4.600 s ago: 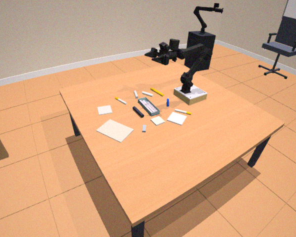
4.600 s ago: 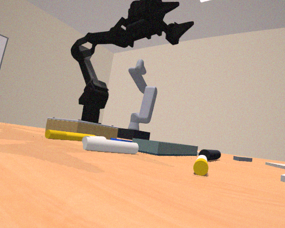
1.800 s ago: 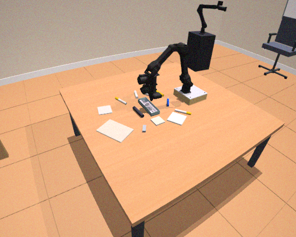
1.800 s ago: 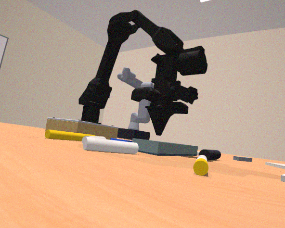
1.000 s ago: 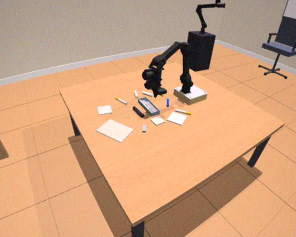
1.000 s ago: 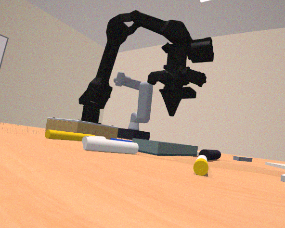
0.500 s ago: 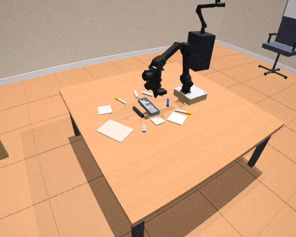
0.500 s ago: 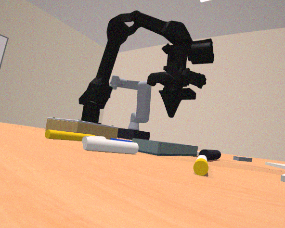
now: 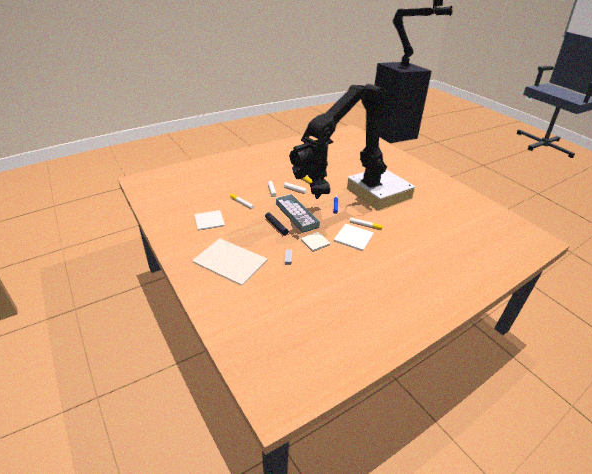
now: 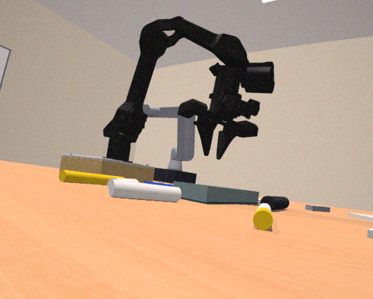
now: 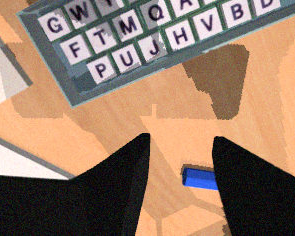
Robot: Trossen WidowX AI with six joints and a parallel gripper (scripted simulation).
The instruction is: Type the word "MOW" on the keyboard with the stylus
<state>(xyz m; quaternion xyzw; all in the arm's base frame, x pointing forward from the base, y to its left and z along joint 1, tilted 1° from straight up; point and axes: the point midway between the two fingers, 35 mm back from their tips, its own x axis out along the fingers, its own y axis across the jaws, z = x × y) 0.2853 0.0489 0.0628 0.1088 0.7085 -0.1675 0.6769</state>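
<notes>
Now: gripper tip 120 mm past the blue stylus, 80 mm above it and 50 mm to the left of it. Round my gripper tip: black cylinder 150 mm ahead, 80 mm below; then small grey block 190 mm ahead, 170 mm to the left, 80 mm below; then yellow marker 200 mm to the right, 110 mm behind, 80 mm below.
</notes>
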